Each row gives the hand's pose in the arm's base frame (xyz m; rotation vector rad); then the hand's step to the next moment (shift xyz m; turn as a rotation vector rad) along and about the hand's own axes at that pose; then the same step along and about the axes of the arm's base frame.
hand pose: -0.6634 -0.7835 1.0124 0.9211 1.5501 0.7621
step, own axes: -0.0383 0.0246 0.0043 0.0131 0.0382 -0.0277
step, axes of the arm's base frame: 0.0108 -0.0215 0.0389 -0.0224 0.0303 0.0312
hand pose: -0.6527 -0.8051 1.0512 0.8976 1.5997 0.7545
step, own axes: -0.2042 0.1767 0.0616 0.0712 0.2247 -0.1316
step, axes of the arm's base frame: 0.1125 -0.0845 0.2386 -0.1005 0.1739 0.1804
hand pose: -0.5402 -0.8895 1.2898 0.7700 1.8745 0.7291
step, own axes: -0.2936 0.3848 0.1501 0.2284 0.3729 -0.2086
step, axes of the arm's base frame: 0.3175 0.0393 0.3930 -0.1967 0.3745 0.2363
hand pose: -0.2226 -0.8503 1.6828 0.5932 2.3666 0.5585
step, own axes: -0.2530 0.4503 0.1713 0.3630 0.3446 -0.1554
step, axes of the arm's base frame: 0.4124 0.2694 0.2312 -0.2637 0.4366 0.1206
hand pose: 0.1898 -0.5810 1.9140 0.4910 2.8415 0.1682
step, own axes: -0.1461 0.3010 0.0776 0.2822 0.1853 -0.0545
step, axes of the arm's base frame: 0.2484 0.2371 0.0053 -0.2134 0.2667 0.0172
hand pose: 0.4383 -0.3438 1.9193 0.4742 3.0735 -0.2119
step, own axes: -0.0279 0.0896 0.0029 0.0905 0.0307 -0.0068
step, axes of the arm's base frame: 0.0536 0.0759 -0.0133 -0.0770 0.0569 -0.0013
